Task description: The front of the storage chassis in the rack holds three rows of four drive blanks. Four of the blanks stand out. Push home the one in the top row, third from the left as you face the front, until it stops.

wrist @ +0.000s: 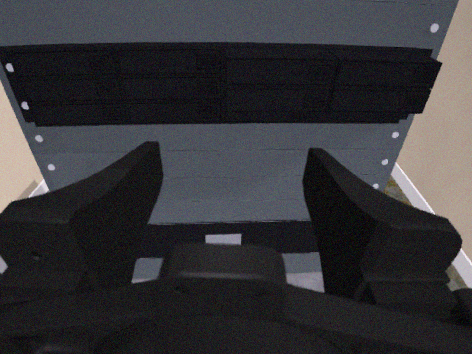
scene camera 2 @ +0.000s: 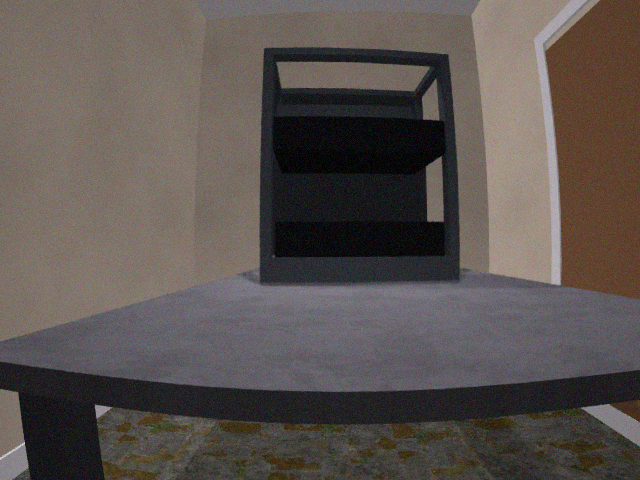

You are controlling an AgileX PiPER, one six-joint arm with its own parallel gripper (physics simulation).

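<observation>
The storage chassis runs across the upper wrist view as a very dark band with three rows of blanks. The top-row blank third from the left shows right of the middle; its face and the one below look forward of the blanks to their left, though the dark makes depth hard to judge. The top-row blank at the far right also stands out, past the chassis edge. My gripper is open and empty, its fingertips below the chassis in that view. The rack stands on the table; the gripper does not show in scene camera 2.
Grey panels with pale screws at the sides lie below the chassis. In scene camera 2, two black boxes, an upper one and a lower one, sit in the rack on the table. A brown door is at the right.
</observation>
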